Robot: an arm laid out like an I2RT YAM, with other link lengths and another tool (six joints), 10 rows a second.
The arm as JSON. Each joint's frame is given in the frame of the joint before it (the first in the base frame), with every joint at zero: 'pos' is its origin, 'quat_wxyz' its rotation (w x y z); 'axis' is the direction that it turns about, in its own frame. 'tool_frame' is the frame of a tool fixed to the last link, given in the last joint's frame.
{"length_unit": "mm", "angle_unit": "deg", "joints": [
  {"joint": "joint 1", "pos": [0.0, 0.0, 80.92], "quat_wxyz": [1.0, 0.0, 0.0, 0.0], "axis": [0.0, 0.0, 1.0]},
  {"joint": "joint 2", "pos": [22.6, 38.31, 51.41], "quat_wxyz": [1.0, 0.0, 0.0, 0.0], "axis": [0.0, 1.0, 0.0]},
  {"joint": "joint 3", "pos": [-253.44, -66.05, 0.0], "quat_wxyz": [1.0, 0.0, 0.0, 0.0], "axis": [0.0, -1.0, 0.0]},
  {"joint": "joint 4", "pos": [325.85, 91.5, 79.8], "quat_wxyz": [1.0, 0.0, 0.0, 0.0], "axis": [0.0, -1.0, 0.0]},
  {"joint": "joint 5", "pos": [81.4, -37.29, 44.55], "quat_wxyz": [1.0, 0.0, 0.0, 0.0], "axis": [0.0, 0.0, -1.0]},
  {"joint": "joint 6", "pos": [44.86, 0.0, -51.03], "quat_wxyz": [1.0, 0.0, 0.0, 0.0], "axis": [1.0, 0.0, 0.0]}
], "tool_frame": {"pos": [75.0, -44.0, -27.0], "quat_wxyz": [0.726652, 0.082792, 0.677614, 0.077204]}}
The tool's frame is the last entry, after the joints.
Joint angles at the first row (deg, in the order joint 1, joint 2, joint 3, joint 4, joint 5, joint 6):
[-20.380, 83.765, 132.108, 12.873, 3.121, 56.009]
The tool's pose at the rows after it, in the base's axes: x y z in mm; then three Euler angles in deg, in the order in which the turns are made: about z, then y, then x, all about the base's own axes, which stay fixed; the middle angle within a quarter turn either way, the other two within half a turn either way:
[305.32, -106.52, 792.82, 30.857, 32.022, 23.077]
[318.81, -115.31, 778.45, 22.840, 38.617, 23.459]
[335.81, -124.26, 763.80, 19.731, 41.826, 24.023]
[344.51, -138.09, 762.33, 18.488, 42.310, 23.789]
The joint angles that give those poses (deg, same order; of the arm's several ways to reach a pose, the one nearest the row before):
[-21.037, 81.962, 129.139, 2.663, 3.381, 48.160]
[-21.776, 84.050, 132.155, -4.555, 0.037, 41.336]
[-22.328, 84.920, 131.026, -5.654, -1.591, 39.035]
[-24.415, 87.153, 132.806, -5.531, -3.533, 38.972]

